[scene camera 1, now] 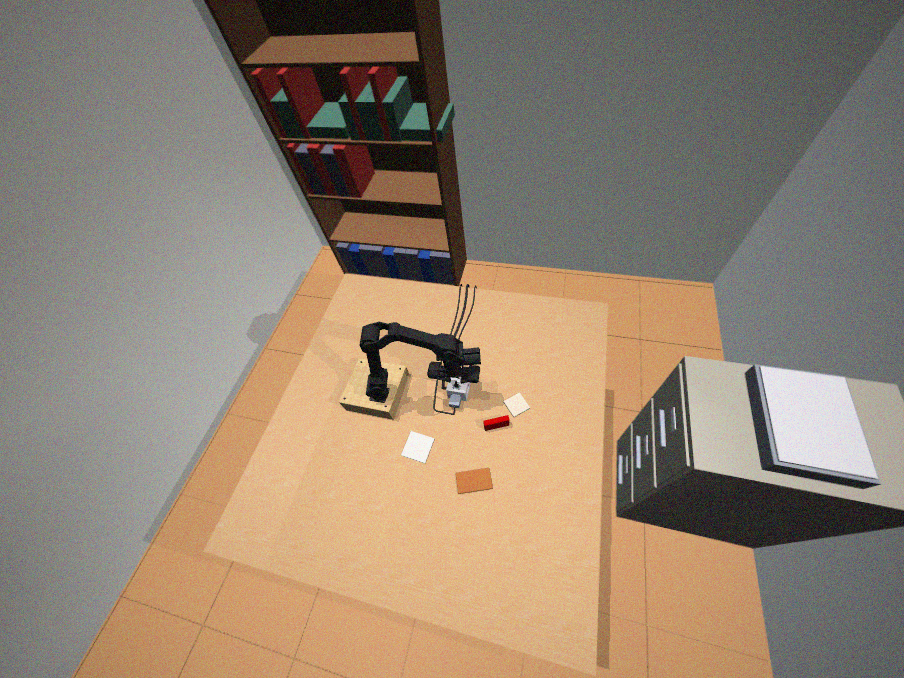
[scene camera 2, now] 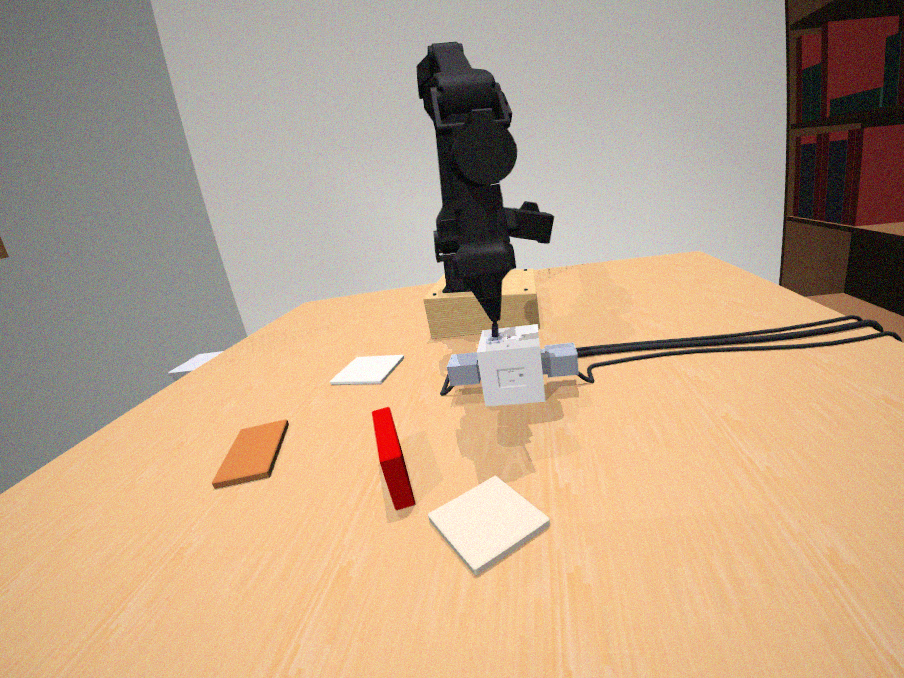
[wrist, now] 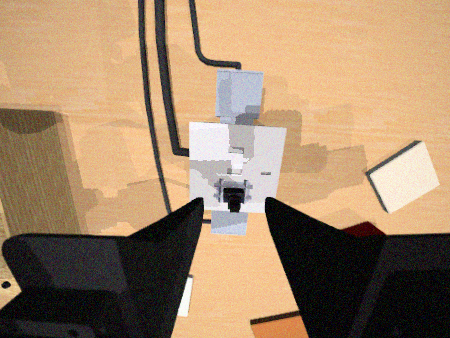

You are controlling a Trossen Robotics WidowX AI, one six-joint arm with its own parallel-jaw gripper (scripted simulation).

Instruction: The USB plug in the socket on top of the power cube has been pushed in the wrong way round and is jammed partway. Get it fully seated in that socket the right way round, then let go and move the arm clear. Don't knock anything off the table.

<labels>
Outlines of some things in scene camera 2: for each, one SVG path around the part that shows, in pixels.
The gripper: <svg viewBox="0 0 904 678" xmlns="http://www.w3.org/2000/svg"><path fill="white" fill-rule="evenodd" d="M500 184L451 192L453 200L451 201L451 206L456 216L459 233L457 239L460 247L452 259L455 277L462 277L491 321L499 321L501 318L503 279L509 271L516 268L514 248L510 244L510 237L536 240L538 243L548 244L551 240L550 236L555 217L546 212L539 212L536 202L525 201L520 209L504 207Z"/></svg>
A red block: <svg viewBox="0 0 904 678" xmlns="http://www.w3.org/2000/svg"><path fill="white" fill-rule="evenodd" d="M385 407L372 412L373 426L380 465L394 508L399 510L415 505L415 499L391 408Z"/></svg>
An orange tile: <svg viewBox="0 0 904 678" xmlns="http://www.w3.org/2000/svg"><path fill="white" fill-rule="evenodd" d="M289 422L283 419L241 429L221 464L218 473L216 473L215 478L212 480L211 484L213 487L222 488L269 478L279 455L282 441L287 433L286 430Z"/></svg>
</labels>
